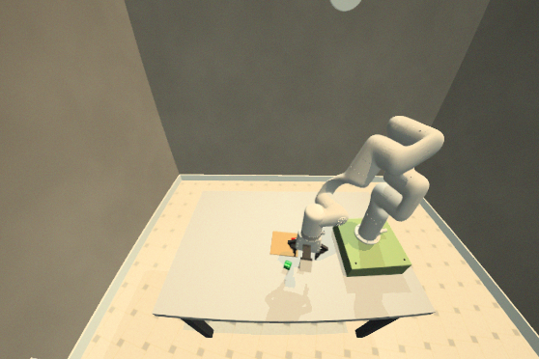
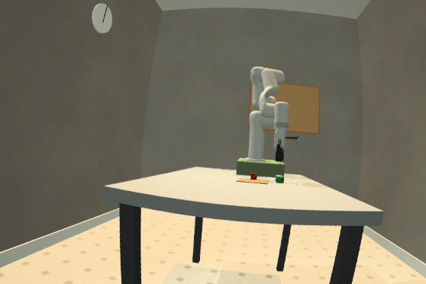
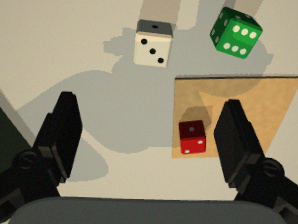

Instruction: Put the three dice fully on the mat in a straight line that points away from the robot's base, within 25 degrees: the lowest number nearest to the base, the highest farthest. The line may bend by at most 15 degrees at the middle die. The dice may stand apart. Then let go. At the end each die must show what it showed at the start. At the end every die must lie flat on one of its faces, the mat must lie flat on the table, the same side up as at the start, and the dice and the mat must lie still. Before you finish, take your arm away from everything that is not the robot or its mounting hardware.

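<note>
My hand is 90 mm above the white die. Also, from my hand: red die (20 mm ahead, 130 mm to the right, 90 mm below); then green die (70 mm ahead, 10 mm to the right, 90 mm below); then mat (60 mm ahead, 130 mm to the right, 110 mm below).
</note>
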